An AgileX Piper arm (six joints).
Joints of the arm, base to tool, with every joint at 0 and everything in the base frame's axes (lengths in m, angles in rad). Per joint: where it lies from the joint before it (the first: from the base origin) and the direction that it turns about. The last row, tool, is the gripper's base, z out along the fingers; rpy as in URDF.
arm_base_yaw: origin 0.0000 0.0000 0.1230 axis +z
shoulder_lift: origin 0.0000 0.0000 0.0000 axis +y
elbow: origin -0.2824 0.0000 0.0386 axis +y
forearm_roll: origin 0.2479 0.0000 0.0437 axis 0.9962 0 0.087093
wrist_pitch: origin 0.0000 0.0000 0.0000 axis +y
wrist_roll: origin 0.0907 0.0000 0.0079 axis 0.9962 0 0.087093
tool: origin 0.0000 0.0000 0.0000 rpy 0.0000 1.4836 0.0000
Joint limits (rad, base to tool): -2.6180..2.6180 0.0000..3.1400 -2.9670..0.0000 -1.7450..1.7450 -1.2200..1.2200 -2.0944..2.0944
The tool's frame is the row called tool.
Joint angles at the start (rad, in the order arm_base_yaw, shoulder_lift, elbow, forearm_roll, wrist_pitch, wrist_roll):
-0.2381 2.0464 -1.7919 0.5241 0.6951 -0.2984
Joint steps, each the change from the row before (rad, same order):
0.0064 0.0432 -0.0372 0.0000 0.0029 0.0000
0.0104 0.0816 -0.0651 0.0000 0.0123 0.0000
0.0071 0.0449 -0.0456 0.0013 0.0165 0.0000
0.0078 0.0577 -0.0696 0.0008 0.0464 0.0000
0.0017 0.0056 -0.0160 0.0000 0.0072 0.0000
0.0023 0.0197 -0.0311 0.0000 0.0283 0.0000
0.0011 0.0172 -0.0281 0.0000 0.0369 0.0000
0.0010 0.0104 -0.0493 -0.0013 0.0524 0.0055
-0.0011 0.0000 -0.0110 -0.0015 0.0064 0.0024
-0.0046 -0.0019 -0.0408 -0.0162 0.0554 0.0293
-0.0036 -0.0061 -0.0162 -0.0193 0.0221 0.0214
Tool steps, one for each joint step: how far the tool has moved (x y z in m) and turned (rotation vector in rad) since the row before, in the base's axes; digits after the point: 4 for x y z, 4 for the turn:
0.0095 0.0010 -0.0093 0.0022 0.0082 0.0078
0.0161 0.0020 -0.0206 0.0072 0.0262 0.0165
0.0087 0.0024 -0.0093 0.0057 0.0126 0.0150
0.0098 0.0036 -0.0103 0.0108 0.0266 0.0306
0.0016 0.0008 0.0017 -0.0002 -0.0042 0.0053
0.0029 0.0016 -0.0020 0.0049 0.0123 0.0163
0.0016 0.0014 -0.0020 0.0069 0.0200 0.0194
0.0012 0.0018 0.0072 0.0066 0.0074 0.0232
0.0002 -0.0005 0.0030 -0.0008 -0.0045 0.0005
-0.0021 -0.0016 0.0104 0.0052 0.0164 0.0021
-0.0019 -0.0023 0.0064 -0.0061 0.0070 -0.0083

